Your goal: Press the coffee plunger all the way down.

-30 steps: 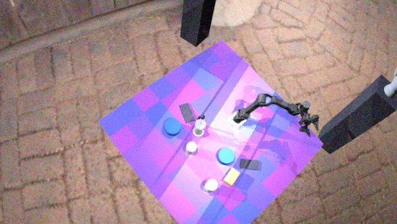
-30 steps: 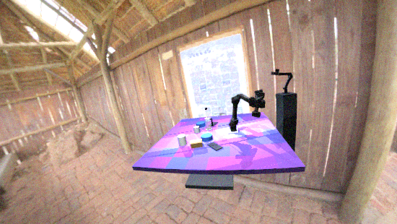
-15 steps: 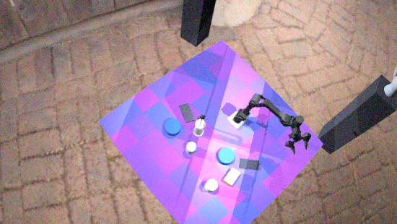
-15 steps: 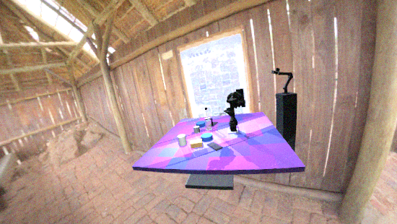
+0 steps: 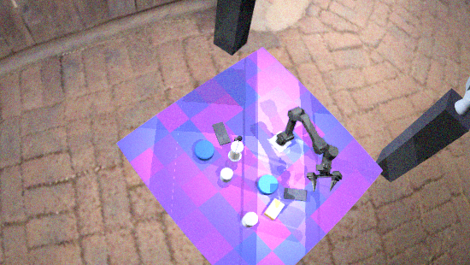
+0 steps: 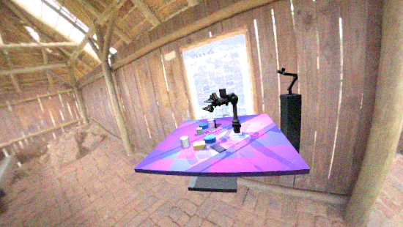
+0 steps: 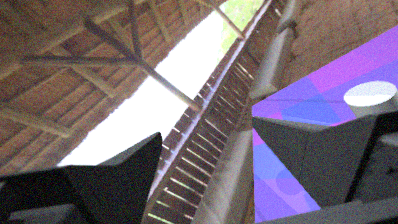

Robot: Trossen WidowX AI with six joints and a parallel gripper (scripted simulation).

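Now: gripper tip 4 cm past the coffee press, 53 cm to the left of it and 29 cm above it. Also, from my gripper tip: orange block 10 cm ahead, 12 cm to the right, 40 cm below; white cylinder 25 cm ahead, 20 cm to the right, 37 cm below.
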